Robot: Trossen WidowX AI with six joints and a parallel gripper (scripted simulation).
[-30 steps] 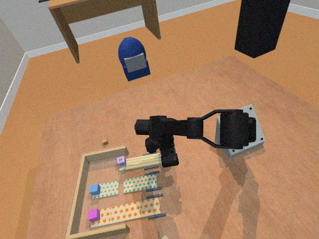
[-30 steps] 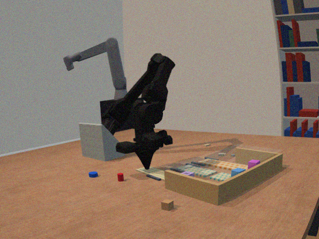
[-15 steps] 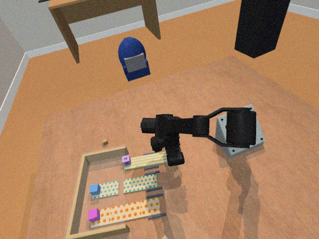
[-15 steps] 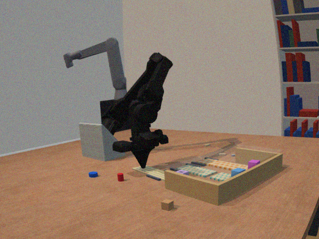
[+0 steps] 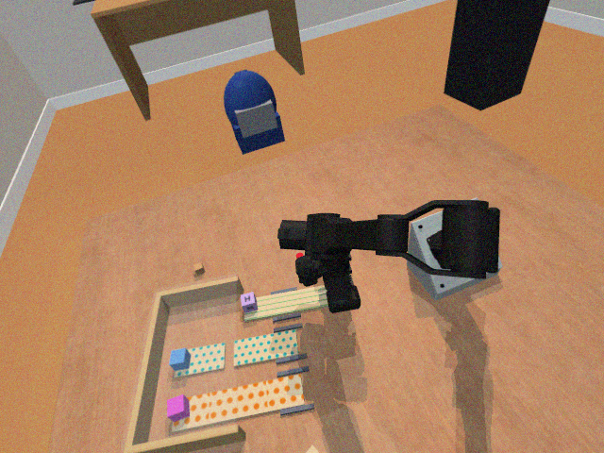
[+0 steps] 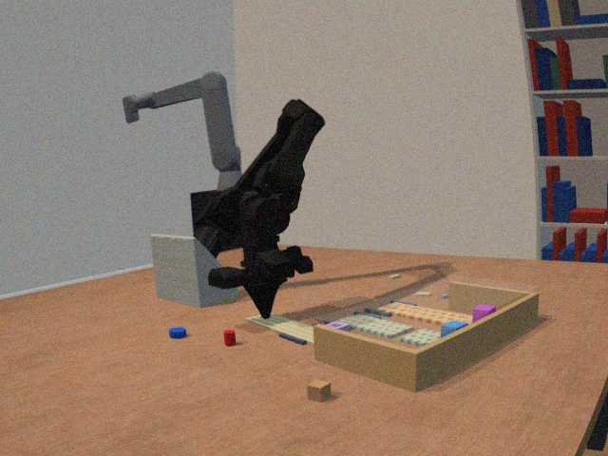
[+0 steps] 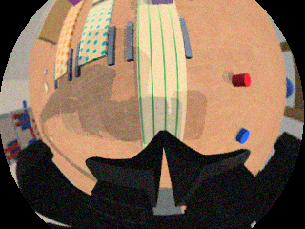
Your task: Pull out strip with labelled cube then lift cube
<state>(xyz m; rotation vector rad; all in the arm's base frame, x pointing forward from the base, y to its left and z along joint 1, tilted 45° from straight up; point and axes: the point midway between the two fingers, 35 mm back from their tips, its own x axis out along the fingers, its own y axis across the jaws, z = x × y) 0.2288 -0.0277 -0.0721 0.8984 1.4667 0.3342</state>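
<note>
My gripper tip is now 130 mm to the left of the red cylinder, 30 mm short of it and 10 mm below it. From my gripper tip the other things lie so: small tan cube 270 mm ahead, 250 mm to the right; then blue disc 150 mm to the right, 80 mm behind.
</note>
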